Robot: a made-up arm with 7 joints. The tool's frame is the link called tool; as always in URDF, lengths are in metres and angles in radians. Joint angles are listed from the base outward.
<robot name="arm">
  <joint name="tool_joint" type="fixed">
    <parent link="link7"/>
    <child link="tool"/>
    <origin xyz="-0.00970 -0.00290 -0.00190" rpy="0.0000 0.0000 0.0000"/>
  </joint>
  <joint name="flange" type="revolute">
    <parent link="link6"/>
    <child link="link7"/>
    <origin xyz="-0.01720 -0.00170 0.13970" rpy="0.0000 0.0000 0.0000"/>
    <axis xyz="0 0 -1"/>
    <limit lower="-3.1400" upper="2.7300"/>
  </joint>
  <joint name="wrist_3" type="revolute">
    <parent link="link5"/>
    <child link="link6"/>
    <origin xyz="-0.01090 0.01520 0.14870" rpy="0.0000 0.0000 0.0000"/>
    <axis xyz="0 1 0"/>
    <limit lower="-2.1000" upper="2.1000"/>
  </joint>
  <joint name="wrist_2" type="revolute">
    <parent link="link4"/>
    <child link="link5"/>
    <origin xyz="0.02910 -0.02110 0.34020" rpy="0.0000 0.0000 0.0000"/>
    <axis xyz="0 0 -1"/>
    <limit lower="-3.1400" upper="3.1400"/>
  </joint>
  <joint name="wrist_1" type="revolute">
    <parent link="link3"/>
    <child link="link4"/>
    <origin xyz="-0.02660 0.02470 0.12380" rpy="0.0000 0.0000 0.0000"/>
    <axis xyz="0 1 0"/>
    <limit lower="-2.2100" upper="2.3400"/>
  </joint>
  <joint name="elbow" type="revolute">
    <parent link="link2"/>
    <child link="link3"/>
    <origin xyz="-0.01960 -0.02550 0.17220" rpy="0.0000 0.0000 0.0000"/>
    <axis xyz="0 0 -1"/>
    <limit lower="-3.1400" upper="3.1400"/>
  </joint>
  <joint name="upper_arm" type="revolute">
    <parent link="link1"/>
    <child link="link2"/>
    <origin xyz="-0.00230 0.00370 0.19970" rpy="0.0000 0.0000 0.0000"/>
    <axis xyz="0 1 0"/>
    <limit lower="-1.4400" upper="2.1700"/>
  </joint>
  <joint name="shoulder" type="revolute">
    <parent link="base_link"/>
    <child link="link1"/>
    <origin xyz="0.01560 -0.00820 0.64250" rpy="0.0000 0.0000 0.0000"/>
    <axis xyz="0 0 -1"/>
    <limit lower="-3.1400" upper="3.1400"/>
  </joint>
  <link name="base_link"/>
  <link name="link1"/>
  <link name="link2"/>
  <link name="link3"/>
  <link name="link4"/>
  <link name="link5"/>
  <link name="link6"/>
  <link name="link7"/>
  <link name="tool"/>
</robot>
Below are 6 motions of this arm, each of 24 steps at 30 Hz.
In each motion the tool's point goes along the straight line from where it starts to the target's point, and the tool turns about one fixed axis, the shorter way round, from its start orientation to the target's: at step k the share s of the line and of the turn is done. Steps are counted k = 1, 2, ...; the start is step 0. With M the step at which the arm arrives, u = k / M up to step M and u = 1 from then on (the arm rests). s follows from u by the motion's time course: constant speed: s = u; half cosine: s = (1 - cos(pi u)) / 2; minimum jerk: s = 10 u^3 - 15 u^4 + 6 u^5.
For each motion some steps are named. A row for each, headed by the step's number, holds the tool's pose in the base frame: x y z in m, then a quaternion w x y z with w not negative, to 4 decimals.
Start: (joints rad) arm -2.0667 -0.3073 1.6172 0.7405 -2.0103 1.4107 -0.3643
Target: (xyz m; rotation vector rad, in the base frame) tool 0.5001 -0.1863 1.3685 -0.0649 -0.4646 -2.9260
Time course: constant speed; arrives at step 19
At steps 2, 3, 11, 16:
2: 0.3959 0.0036 1.5246 0.0761 0.2171 -0.3183 -0.9197
3: 0.4021 -0.0076 1.5154 0.0770 0.2033 -0.3094 -0.9257
11: 0.4511 -0.0969 1.4419 0.0838 0.0916 -0.2351 -0.9640
16: 0.4817 -0.1528 1.3960 0.0873 0.0208 -0.1862 -0.9784

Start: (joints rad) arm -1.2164 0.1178 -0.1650 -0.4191 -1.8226 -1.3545 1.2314
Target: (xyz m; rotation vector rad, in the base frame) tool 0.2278 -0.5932 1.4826 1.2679 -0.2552 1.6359
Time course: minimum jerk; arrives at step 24
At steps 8, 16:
8: 0.1821 -0.2523 1.5955 0.3948 0.5499 0.1901 0.7110
16: 0.2156 -0.5026 1.5126 0.4795 0.5371 -0.0269 0.6934

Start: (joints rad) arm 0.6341 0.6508 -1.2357 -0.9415 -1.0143 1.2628 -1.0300
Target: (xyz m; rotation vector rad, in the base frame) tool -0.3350 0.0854 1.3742 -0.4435 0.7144 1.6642
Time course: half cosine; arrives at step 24
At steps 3, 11, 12, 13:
3: -0.0522 -0.4239 1.5384 0.4318 -0.0948 0.1856 0.8776
11: -0.1688 -0.2139 1.4707 0.5044 -0.1358 0.2382 0.8188
12: -0.1880 -0.1793 1.4595 0.5157 -0.1424 0.2466 0.8081
13: -0.2072 -0.1448 1.4484 0.5268 -0.1489 0.2549 0.7971

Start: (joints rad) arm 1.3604 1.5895 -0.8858 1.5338 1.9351 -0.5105 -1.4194
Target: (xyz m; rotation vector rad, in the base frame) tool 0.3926 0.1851 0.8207 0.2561 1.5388 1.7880
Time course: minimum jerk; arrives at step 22
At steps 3, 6, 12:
3: 0.5341 -0.1412 0.5659 0.4641 0.2872 0.7163 0.4349
6: 0.5185 -0.1051 0.5941 0.4569 0.2679 0.7078 0.4674
12: 0.4526 0.0468 0.7127 0.4193 0.1824 0.6603 0.5958

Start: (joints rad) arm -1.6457 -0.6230 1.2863 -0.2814 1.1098 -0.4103 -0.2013
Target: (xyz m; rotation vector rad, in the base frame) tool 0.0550 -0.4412 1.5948 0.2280 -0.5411 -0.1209
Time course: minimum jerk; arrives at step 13
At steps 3, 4, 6, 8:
3: -0.1221 -0.5199 1.5623 0.8909 0.2507 -0.1775 -0.3347
4: -0.1049 -0.5122 1.5654 0.9015 0.2382 -0.1872 -0.3091
6: -0.0556 -0.4903 1.5745 0.9269 0.2011 -0.2137 -0.2340
8: -0.0013 -0.4662 1.5844 0.9459 0.1583 -0.2409 -0.1492

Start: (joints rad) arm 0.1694 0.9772 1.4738 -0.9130 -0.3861 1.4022 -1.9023
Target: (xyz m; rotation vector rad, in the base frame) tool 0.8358 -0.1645 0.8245 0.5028 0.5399 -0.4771
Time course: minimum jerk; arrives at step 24
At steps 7, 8, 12, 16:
7: 0.6908 0.1630 1.1840 0.7815 0.3834 0.4919 0.0166
8: 0.7007 0.1407 1.1596 0.7939 0.3755 0.4782 -0.0006
12: 0.7503 0.0287 1.0365 0.8478 0.3318 0.4045 -0.0868
16: 0.7999 -0.0834 0.9135 0.8867 0.2824 0.3235 -0.1715

